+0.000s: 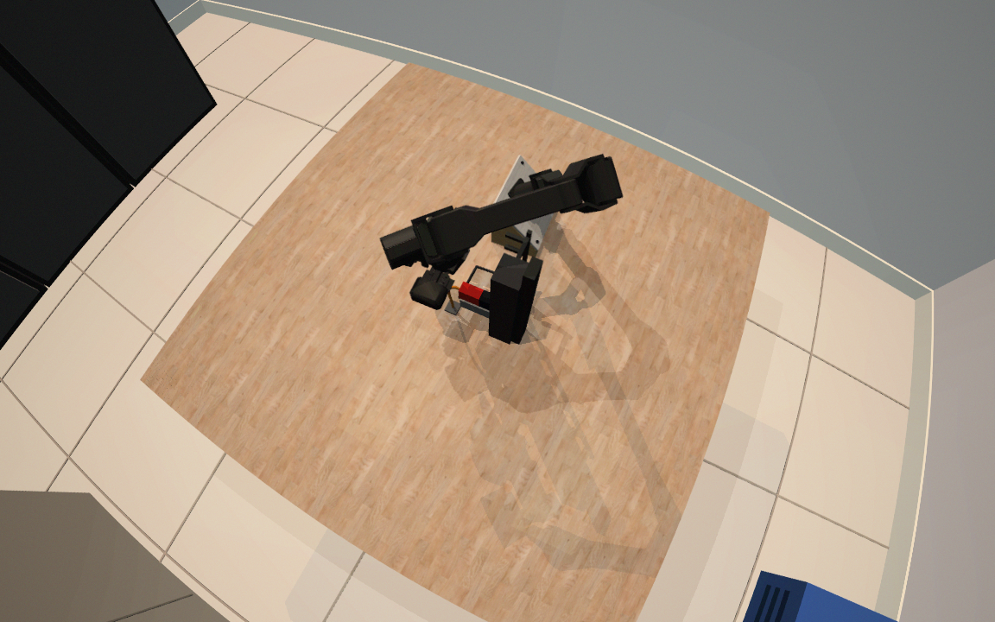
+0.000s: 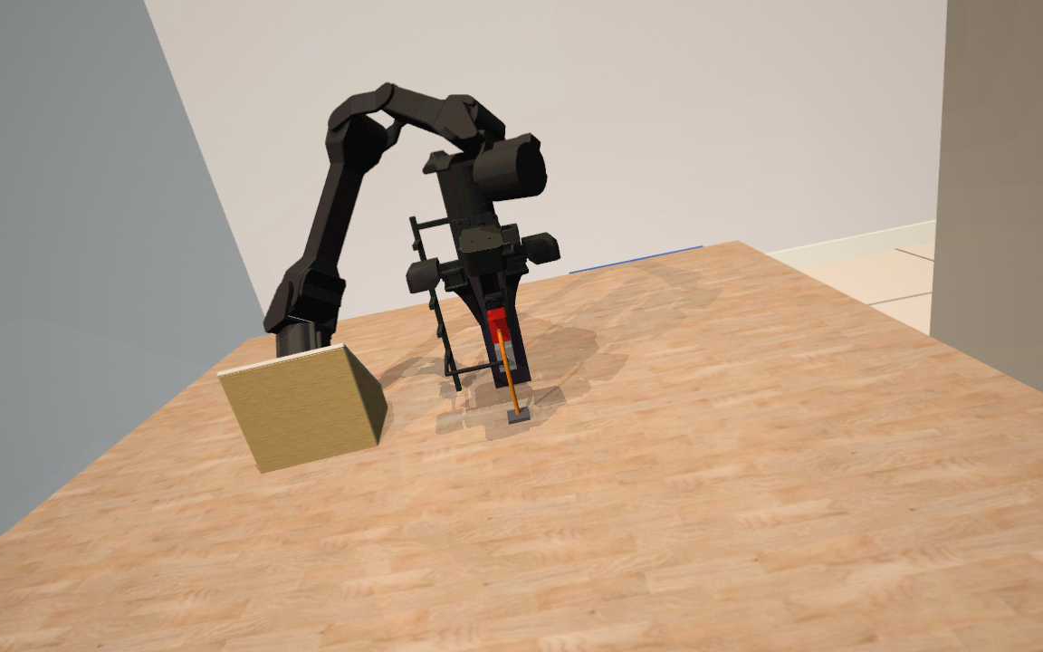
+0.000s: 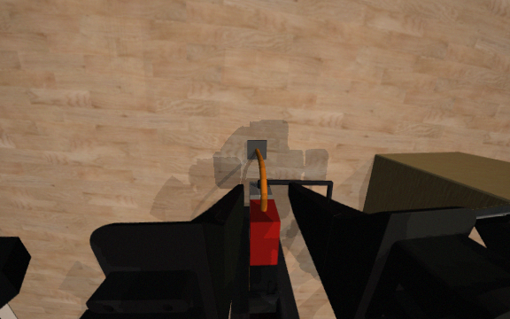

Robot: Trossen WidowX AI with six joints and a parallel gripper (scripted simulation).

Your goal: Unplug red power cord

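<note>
My gripper tip is 7 cm to the right of the red plug, 1 cm past it and 1 cm above it. Round my gripper tip: grey anchor 14 cm below.
</note>
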